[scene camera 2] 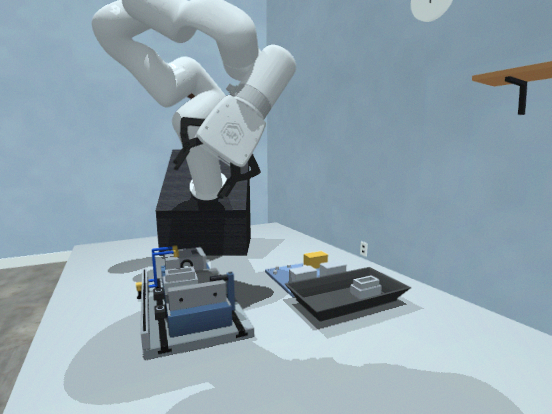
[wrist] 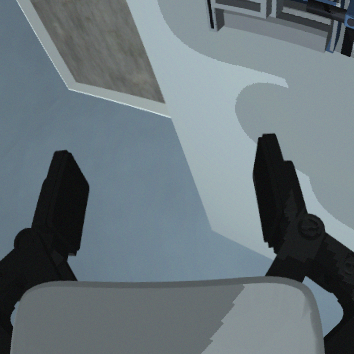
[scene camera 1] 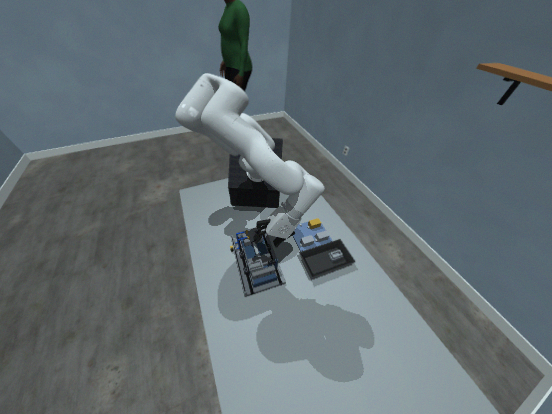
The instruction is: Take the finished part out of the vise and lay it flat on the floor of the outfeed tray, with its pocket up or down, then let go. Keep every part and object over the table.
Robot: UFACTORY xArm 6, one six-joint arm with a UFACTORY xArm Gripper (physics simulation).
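Frame: origin at the arm's base, x back, y right, z up, level; metres.
Seen in the pictures: gripper, fingertip midpoint: [scene camera 2: 197, 183] [wrist: 164, 160] [scene camera 1: 265, 242]; arm's base, origin of the base link: [scene camera 2: 208, 185].
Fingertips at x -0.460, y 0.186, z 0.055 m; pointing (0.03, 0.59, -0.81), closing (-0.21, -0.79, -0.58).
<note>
Pixels of each thing's top centre, then the offset from my fingertips to it. "spot": a spot on its surface instead.
- finished part, middle of its top: [scene camera 2: 179, 270] [scene camera 1: 255, 263] dx +0.014, dy +0.038, dz -0.159 m
- vise, middle of its top: [scene camera 2: 187, 265] [scene camera 1: 256, 250] dx +0.077, dy +0.007, dz -0.175 m
- black outfeed tray, surface spot: [scene camera 2: 320, 315] [scene camera 1: 312, 276] spot: dx -0.127, dy -0.181, dz -0.248 m
- similar light grey part, middle of its top: [scene camera 2: 366, 279] [scene camera 1: 336, 253] dx -0.091, dy -0.346, dz -0.227 m
- blue plate, middle of its top: [scene camera 2: 309, 274] [scene camera 1: 310, 234] dx +0.078, dy -0.318, dz -0.266 m
- yellow block, middle of its top: [scene camera 2: 315, 254] [scene camera 1: 315, 221] dx +0.119, dy -0.371, dz -0.230 m
- Blue tubing, surface spot: [scene camera 2: 154, 267] spot: dx +0.162, dy +0.059, dz -0.198 m
- post, middle of its top: [wrist: 350, 21] [scene camera 2: 230, 273] dx -0.005, dy -0.054, dz -0.176 m
The finished part [scene camera 1: 255, 264] [scene camera 2: 180, 275], light grey and stepped, sits in the vise [scene camera 1: 264, 274] [scene camera 2: 196, 296], behind its front grey jaw plate. The vise's grey and blue structure shows cut off at the top right in the wrist view; which piece there is the part, I cannot tell. My gripper [scene camera 2: 199, 181] [wrist: 164, 160] is open and empty, tilted, well above the table and behind the vise, apart from the part. The black outfeed tray [scene camera 1: 314, 274] [scene camera 2: 320, 315] stands right of the vise. A similar light grey part [scene camera 1: 336, 255] [scene camera 2: 366, 286] lies in it toward the right.
A blue plate [scene camera 1: 302, 231] [scene camera 2: 278, 274] behind the tray bears light grey blocks and a yellow block [scene camera 1: 314, 223] [scene camera 2: 315, 259]. Blue tubing [scene camera 2: 154, 267] rises at the vise's left. A post [scene camera 2: 230, 292] stands at its right. The black robot pedestal [scene camera 1: 254, 196] [scene camera 2: 202, 232] is behind.
</note>
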